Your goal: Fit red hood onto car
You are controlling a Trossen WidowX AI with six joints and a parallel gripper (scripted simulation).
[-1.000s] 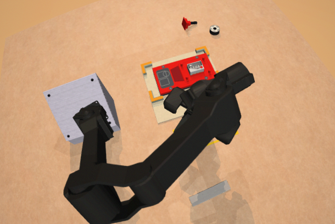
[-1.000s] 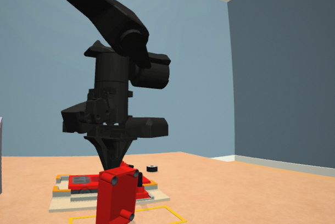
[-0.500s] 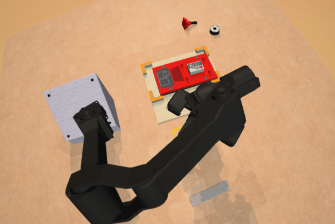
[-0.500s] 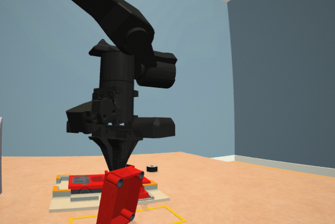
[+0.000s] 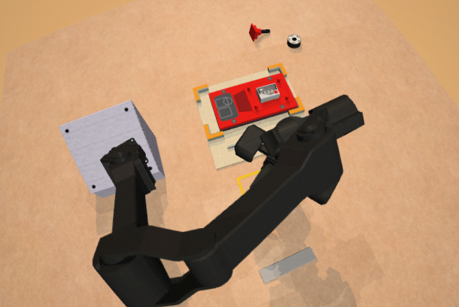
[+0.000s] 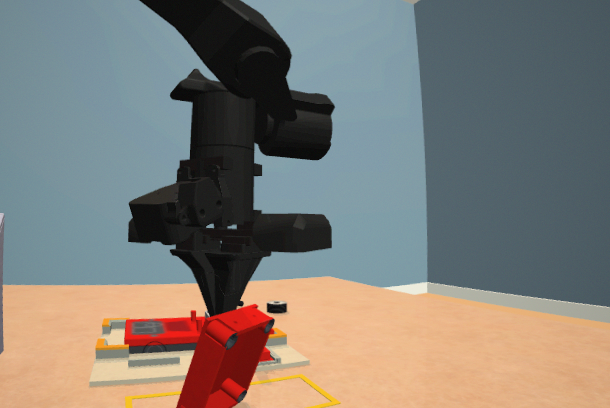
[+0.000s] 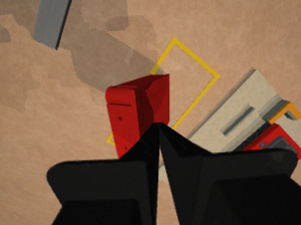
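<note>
Now: gripper tip 1 cm to the left of the red hood and 3 cm above it. From my gripper tip the other things lie so: beige jig plate: 4 cm ahead, 21 cm to the left, 7 cm below; black wheel: 25 cm ahead, 35 cm to the left, 7 cm below; grey engine block: 9 cm ahead, 22 cm to the left, 6 cm below.
</note>
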